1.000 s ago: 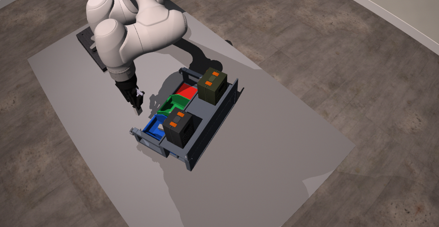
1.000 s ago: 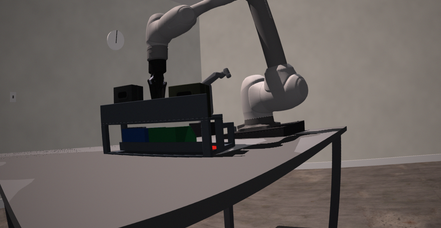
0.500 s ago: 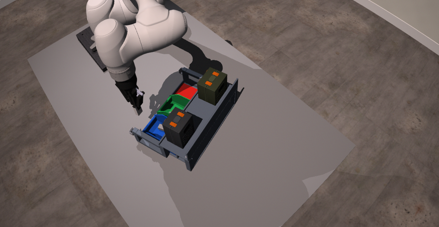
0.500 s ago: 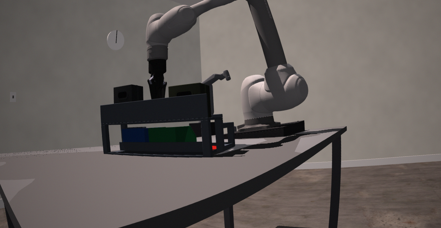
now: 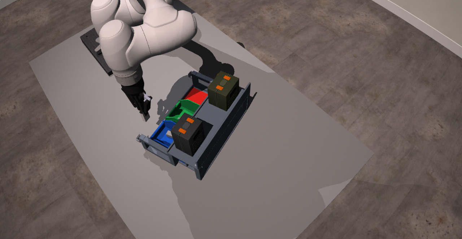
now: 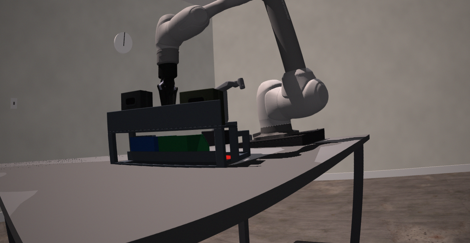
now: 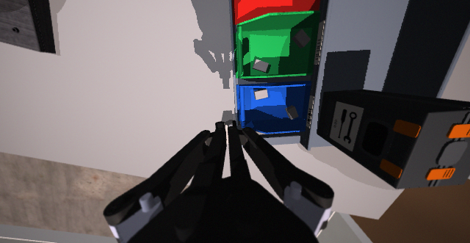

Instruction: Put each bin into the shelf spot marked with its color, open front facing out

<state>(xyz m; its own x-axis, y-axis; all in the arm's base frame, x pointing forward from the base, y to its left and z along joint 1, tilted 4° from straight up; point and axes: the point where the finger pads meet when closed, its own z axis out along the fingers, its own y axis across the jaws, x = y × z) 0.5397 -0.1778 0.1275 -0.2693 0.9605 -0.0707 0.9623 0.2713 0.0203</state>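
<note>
My hand is 110 mm short of the blue bin, 90 mm above it and 30 mm to the right of it. Round my hand: olive case (270 mm to the left, 140 mm ahead, 20 mm above); then black case (200 mm ahead, 50 mm to the left, 30 mm above); then green bin (140 mm to the left, 90 mm below, 80 mm ahead).
</note>
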